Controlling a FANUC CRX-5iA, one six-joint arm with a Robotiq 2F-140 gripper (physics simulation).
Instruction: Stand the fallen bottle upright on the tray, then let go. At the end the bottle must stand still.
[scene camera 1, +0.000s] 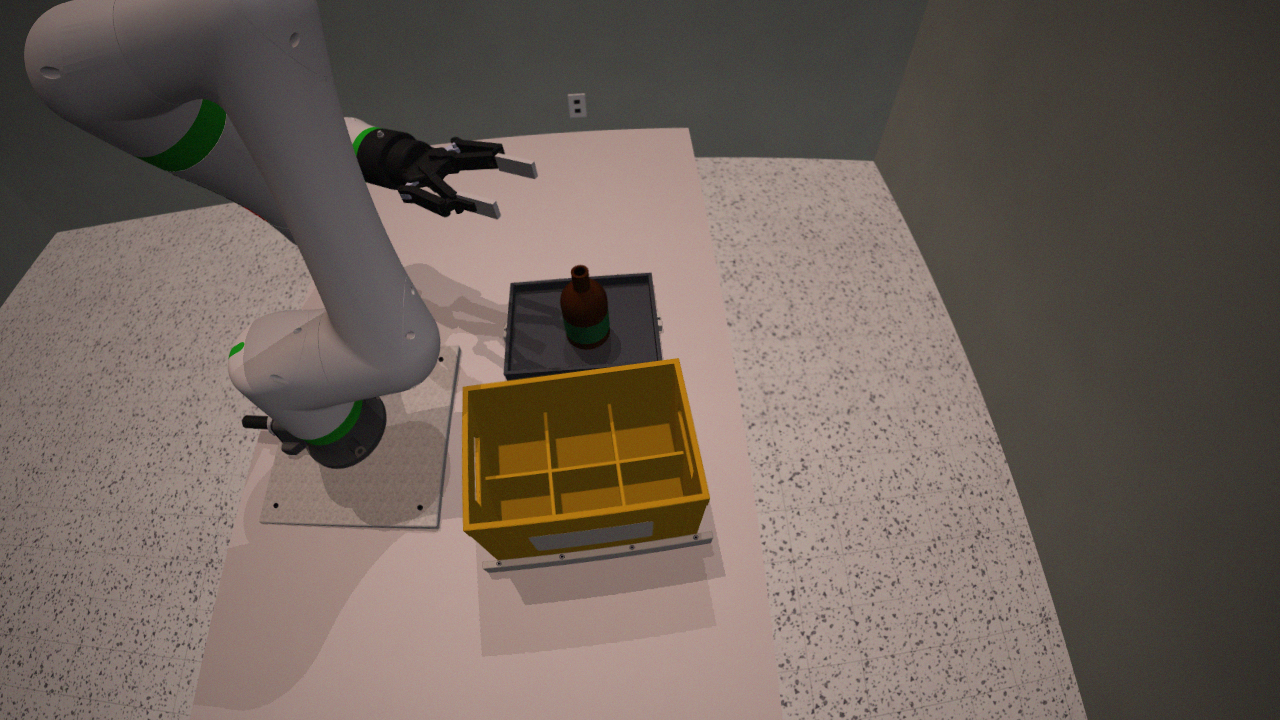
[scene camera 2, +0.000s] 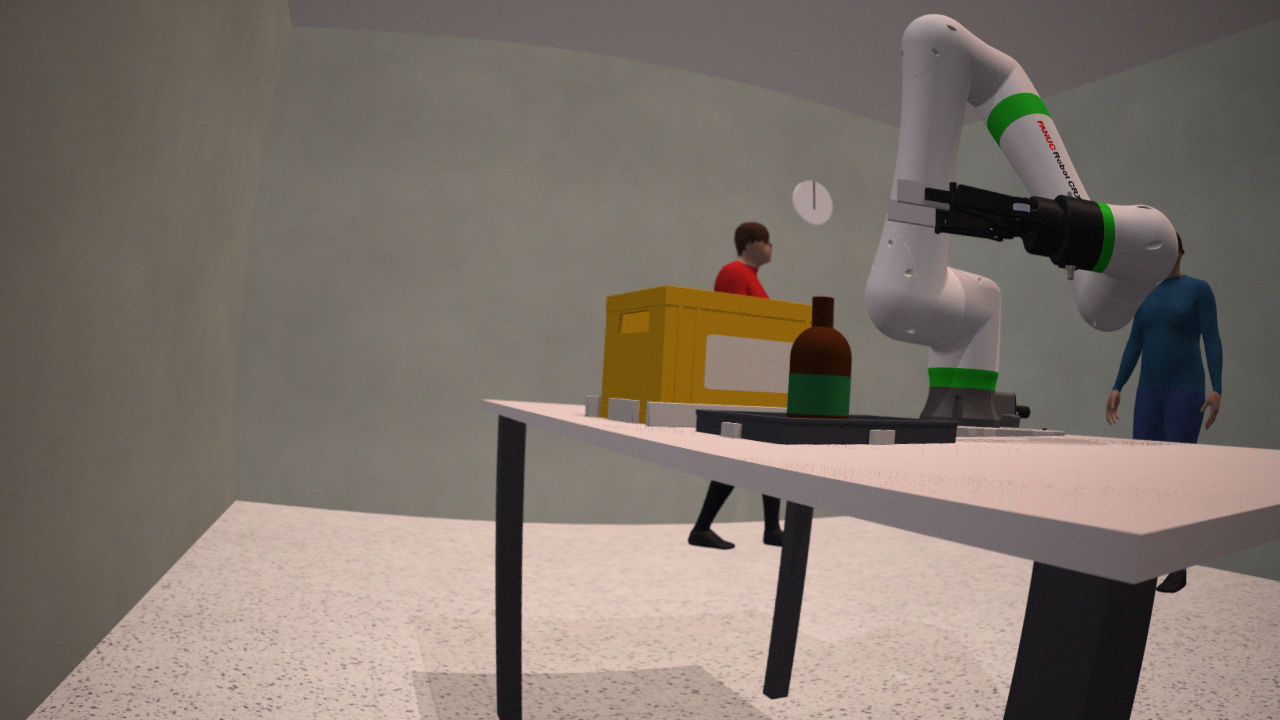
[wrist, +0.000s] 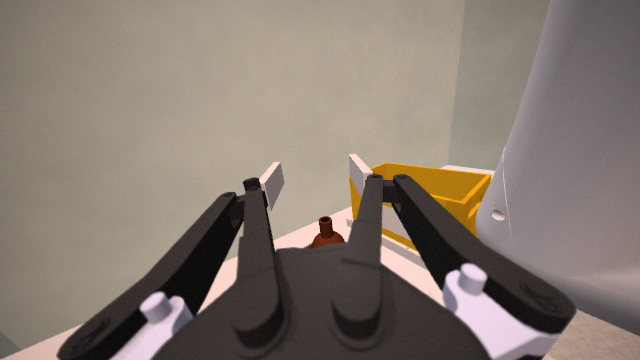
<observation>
In view: my gripper (scene camera 2: 892, 200), a dark grey tray (scene camera 1: 536, 345) and a light rail (scene camera 1: 703, 538).
The dark grey tray also shows in scene camera 2 (scene camera 2: 772, 427). My gripper also shows in scene camera 1 (scene camera 1: 516, 189) and in the wrist view (wrist: 315, 169).
</observation>
